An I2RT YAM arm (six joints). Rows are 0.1 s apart.
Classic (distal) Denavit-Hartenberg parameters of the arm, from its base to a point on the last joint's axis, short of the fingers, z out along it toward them. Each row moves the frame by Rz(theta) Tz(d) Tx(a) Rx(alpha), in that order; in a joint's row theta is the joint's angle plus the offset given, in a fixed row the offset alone. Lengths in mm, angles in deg.
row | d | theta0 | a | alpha
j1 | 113.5 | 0 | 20 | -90
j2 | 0 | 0 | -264 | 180
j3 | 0 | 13.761 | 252.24 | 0
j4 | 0 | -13.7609 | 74 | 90
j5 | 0 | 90 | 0 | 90
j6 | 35.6 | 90 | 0 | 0
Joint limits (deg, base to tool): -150..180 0..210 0..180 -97..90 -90..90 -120..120
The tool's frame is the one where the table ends.
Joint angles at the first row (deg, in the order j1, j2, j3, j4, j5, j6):
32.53, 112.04, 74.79, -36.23, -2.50, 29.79
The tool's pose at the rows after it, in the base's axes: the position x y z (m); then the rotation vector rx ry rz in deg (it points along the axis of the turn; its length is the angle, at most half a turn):
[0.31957 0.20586 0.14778 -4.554 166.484 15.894]
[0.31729 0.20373 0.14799 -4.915 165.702 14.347]
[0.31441 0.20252 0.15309 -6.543 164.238 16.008]
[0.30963 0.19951 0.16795 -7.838 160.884 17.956]
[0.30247 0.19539 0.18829 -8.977 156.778 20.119]
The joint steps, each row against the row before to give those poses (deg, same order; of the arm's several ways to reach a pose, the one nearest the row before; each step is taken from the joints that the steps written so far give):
0.00, 0.15, -0.99, 1.12, -0.23, 0.01
0.04, -0.70, -0.98, 0.52, 1.29, -0.42
0.03, -1.59, -1.21, 1.31, -0.57, -1.02
0.01, -3.46, -1.56, 1.54, 0.04, -0.95
0.07, -4.52, -1.60, 1.24, 0.14, -0.86

